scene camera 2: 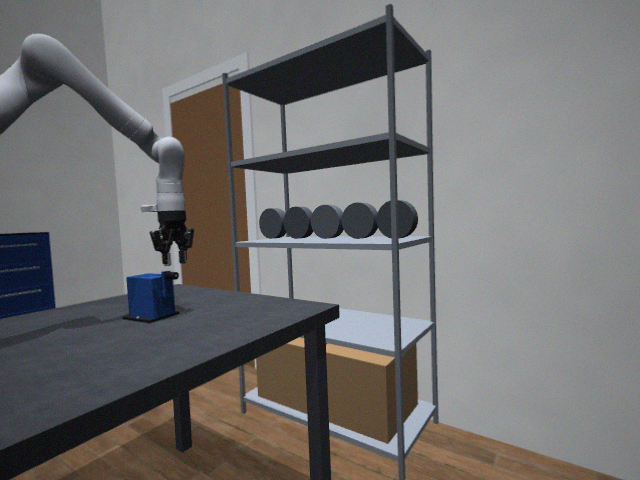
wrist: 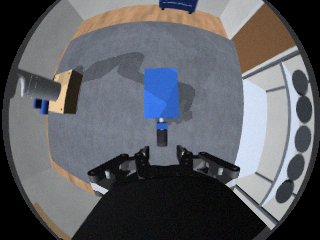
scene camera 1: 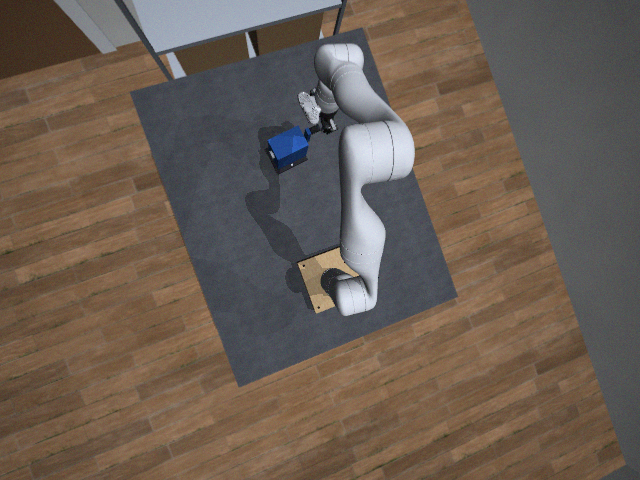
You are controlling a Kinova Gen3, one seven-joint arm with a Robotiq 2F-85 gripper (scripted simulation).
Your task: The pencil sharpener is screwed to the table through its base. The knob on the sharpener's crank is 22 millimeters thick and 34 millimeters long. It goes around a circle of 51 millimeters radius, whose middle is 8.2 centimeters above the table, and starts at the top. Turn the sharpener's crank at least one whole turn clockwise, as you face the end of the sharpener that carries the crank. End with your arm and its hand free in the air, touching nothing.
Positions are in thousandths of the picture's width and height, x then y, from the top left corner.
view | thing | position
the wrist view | my gripper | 511, 627
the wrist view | blue pencil sharpener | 505, 419
